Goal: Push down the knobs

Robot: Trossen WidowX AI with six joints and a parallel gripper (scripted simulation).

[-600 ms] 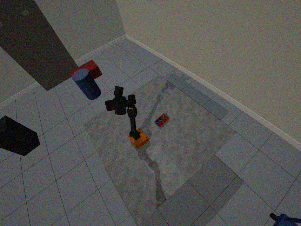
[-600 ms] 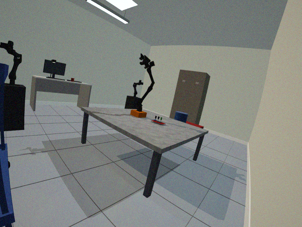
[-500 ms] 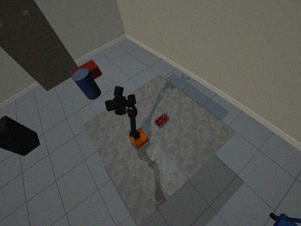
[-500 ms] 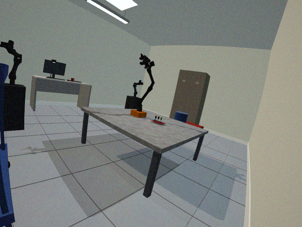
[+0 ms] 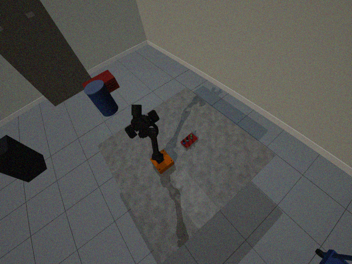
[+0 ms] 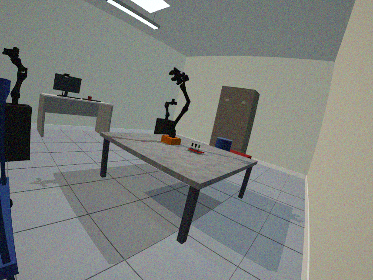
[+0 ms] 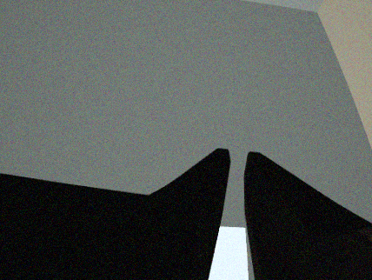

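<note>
My gripper tip is 74 cm above the black knob, 34 cm short of it and 18 cm to the right of it. Also, from my gripper tip: green knob (74 cm below, 39 cm ahead, 17 cm to the left).
</note>
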